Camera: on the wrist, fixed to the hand. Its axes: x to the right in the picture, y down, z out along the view.
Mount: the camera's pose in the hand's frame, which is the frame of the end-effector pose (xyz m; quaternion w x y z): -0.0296 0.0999 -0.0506 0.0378 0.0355 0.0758 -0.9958
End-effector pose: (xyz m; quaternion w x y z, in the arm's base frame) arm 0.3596 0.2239 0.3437 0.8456 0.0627 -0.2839 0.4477
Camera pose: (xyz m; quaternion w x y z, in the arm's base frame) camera 0.2889 0.2798 0.2710 0.4971 0.2812 0.1317 -0.8103
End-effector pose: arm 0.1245 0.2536 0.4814 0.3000 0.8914 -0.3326 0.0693
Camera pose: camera 0.0422 0.2395 0.5617 0.0739 0.3703 0.9003 -0.2167
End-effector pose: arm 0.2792 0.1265 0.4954 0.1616 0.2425 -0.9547 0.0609
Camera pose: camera 0.2697 0.2369 0.5292 0.1305 0.9609 0.2198 -0.1063
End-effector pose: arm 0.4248 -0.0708 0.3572 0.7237 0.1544 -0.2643 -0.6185
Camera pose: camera 0.5323 -0.0284 0.3654 0.5740 -0.3416 -0.1767 0.7229
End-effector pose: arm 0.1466 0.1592 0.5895 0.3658 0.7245 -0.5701 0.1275
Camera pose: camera 0.0571 0.2068 0.6455 0.1583 0.5984 0.7321 -0.2843
